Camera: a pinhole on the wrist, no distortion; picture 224 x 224 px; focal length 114.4 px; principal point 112.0 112.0 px. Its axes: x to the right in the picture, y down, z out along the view. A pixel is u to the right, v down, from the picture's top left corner.
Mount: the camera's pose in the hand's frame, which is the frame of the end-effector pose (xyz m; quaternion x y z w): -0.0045 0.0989 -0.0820 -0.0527 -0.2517 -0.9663 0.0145
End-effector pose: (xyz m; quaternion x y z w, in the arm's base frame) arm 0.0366 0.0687 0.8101 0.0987 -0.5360 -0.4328 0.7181
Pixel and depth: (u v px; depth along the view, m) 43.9 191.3 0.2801
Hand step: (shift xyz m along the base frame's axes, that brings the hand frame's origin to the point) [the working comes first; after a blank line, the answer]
In the camera's frame: -0.1667 0.1942 0.2801

-0.1584 -0.0277 0.2721
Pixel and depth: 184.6 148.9 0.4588
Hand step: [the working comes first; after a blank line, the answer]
In the camera's frame: 0.2912 0.1480 0.4588

-0.2716 0.4286 0.1214
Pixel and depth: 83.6 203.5 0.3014
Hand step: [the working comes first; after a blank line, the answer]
In the camera's frame: -0.0748 0.2411 0.3014

-0.2225 0.0334 0.2149
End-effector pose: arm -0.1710 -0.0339 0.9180 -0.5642 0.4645 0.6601 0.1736
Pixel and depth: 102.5 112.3 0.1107
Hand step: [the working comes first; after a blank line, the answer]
In the camera's frame: -0.0092 0.0003 0.1107

-0.1273 -0.0714 0.0491
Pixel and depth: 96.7 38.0 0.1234
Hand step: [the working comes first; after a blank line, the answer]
In the camera's frame: -0.0165 -0.0798 0.1234

-0.1692 -0.1344 0.0791
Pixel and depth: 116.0 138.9 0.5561
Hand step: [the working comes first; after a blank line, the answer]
In the camera's frame: 0.0194 0.1308 0.5561

-0.4758 0.2364 0.0426
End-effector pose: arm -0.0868 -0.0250 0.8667 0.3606 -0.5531 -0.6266 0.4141
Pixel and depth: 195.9 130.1 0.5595
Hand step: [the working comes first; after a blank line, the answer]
In the camera's frame: 0.4103 0.0885 0.5595

-0.2709 0.5060 0.3523
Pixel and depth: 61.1 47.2 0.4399
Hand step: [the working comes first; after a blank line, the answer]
In the camera's frame: -0.1957 -0.2492 0.4399

-0.1661 -0.1620 0.5485
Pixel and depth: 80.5 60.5 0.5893
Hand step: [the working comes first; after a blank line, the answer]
In the camera's frame: -0.1623 -0.2653 0.5893

-0.2619 -0.0981 0.6506
